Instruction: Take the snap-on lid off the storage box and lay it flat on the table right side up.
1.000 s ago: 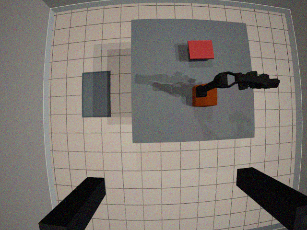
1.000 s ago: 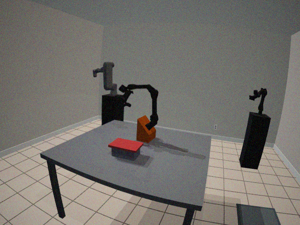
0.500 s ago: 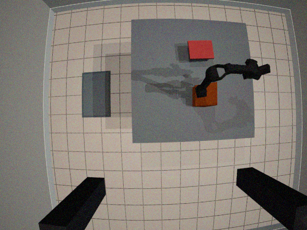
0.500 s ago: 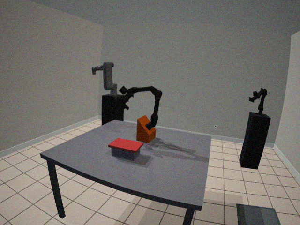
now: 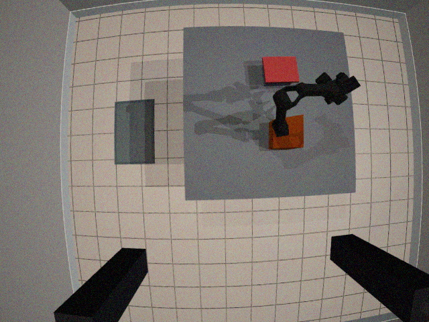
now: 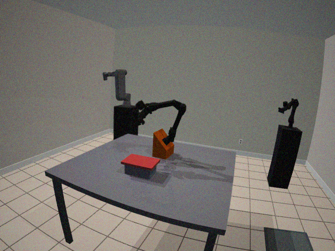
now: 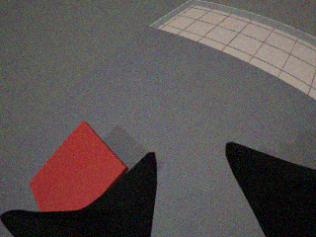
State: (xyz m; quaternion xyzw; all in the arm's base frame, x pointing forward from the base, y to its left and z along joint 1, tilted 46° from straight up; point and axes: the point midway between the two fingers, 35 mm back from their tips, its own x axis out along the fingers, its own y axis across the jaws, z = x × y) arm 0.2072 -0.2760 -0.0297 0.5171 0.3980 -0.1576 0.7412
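Now: the red lid 200 mm to the left of my gripper tip, 190 mm ahead of it and 180 mm below it. From my gripper tip the other things lie so: grey-blue storage box 230 mm below, 200 mm to the left, 190 mm ahead.
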